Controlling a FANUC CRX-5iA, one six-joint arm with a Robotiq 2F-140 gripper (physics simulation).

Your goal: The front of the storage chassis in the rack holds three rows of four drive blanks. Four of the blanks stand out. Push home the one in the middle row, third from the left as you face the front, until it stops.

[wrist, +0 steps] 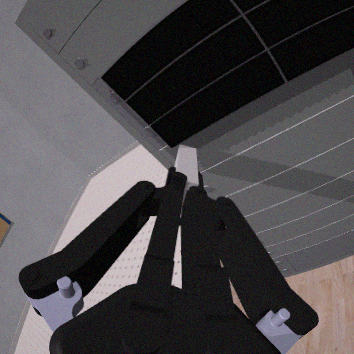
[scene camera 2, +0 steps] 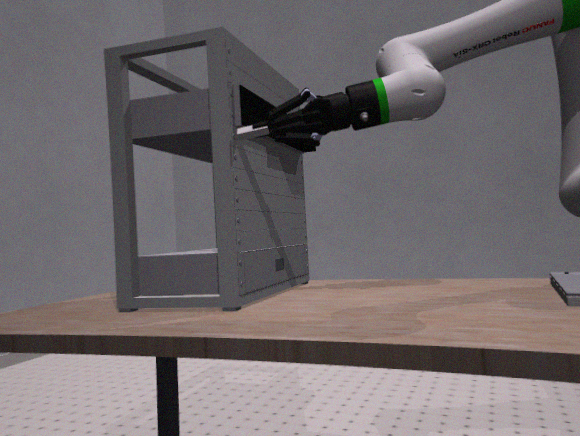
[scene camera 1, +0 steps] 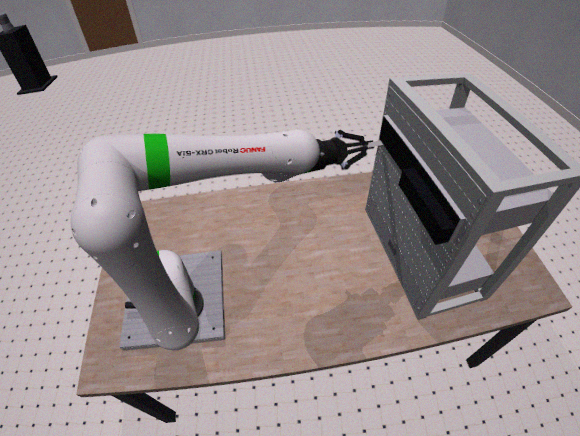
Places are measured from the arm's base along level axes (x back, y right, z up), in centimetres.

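Pixels of known places: gripper, fingertip midpoint: (wrist: pixel 184 159) (scene camera 2: pixel 238 134) (scene camera 1: pixel 380 142).
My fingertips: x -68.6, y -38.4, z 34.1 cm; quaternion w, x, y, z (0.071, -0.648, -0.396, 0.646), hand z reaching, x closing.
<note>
Behind a point stands the place of what it marks.
The chassis front (scene camera 1: pixel 392 140) @(x -69.2, y -29.7, z 41.1 cm) (scene camera 2: pixel 250 104) @(x -68.7, y -32.9, z 41.5 cm) (wrist: pixel 220 70) @(x -69.1, y -30.6, z 39.4 cm) is a black area high in the rack (scene camera 1: pixel 390 200) @(x -71.5, y -25.3, z 19.8 cm) (scene camera 2: pixel 226 200) @(x -70.2, y -41.6, z 20.1 cm) (wrist: pixel 280 135) @(x -70.7, y -29.9, z 31.2 cm), with thin grid lines in the wrist view. A black block (scene camera 1: pixel 425 196) @(x -71.4, y -5.2, z 41.6 cm) stands out from its nearer part in scene camera 1. The single blanks are too dark to tell apart, and the middle-row third one cannot be made out. My gripper (scene camera 1: pixel 371 145) @(x -68.6, y -38.4, z 34.1 cm) (scene camera 2: pixel 271 129) (wrist: pixel 184 159) @(x -68.6, y -38.4, z 34.1 cm) is shut, with a pale narrow tip (scene camera 1: pixel 376 143) (scene camera 2: pixel 246 130) (wrist: pixel 187 160) beyond its fingers. In the wrist view the tip's end is beside the black area's lower left corner; contact cannot be told.
Grey panels with screws surround the black front above and below. The rack stands on the wooden table (scene camera 1: pixel 280 240) @(x -33.5, y -28.1, z -2.7 cm) (scene camera 2: pixel 425 315) @(x -31.5, y -38.6, z -2.7 cm) (wrist: pixel 327 295) @(x -64.3, y -31.2, z -2.7 cm). The arm's grey base plate (scene camera 1: pixel 212 295) @(x -10.1, y -3.7, z -0.1 cm) (scene camera 2: pixel 570 291) @(x -10.6, y -21.3, z -0.3 cm) is at the table's other end. A black pedestal (scene camera 1: pixel 27 60) stands far back on the floor.
</note>
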